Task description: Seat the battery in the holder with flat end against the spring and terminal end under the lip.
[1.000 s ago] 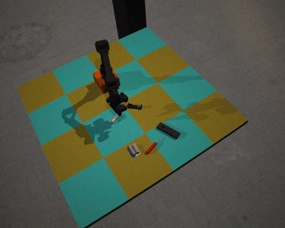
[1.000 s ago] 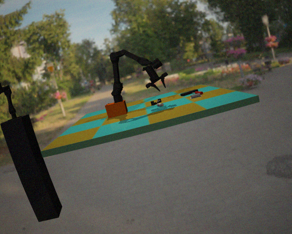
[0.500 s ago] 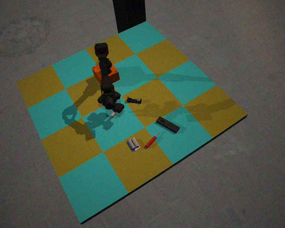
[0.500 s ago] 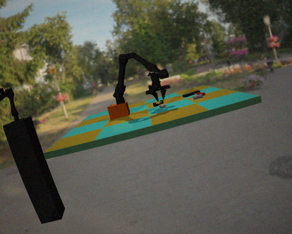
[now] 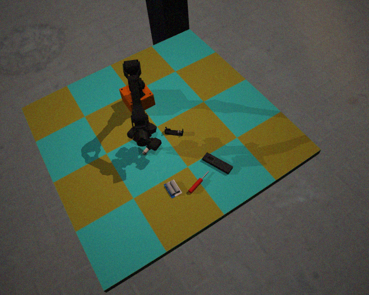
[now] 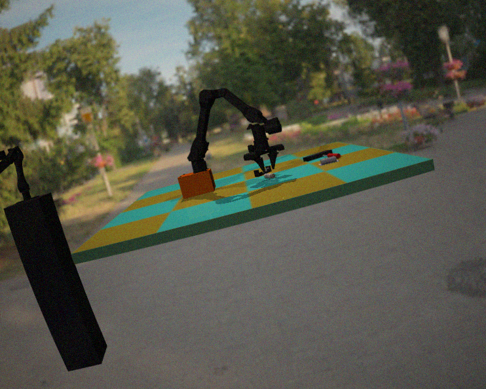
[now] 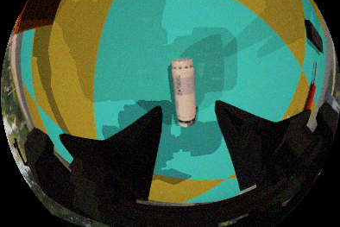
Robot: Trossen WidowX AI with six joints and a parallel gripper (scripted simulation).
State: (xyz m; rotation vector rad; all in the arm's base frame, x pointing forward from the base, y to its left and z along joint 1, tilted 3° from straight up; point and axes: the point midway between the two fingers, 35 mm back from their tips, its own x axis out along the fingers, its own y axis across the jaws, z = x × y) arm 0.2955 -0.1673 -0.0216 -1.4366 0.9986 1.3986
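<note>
My gripper tip is now 20 mm above the white battery. Also, from my gripper tip: black remote (320 mm ahead, 220 mm to the left, 20 mm below); blister pack of batteries (270 mm ahead, 40 mm to the right, 20 mm below); red screwdriver (330 mm ahead, 90 mm to the left, 20 mm below).
</note>
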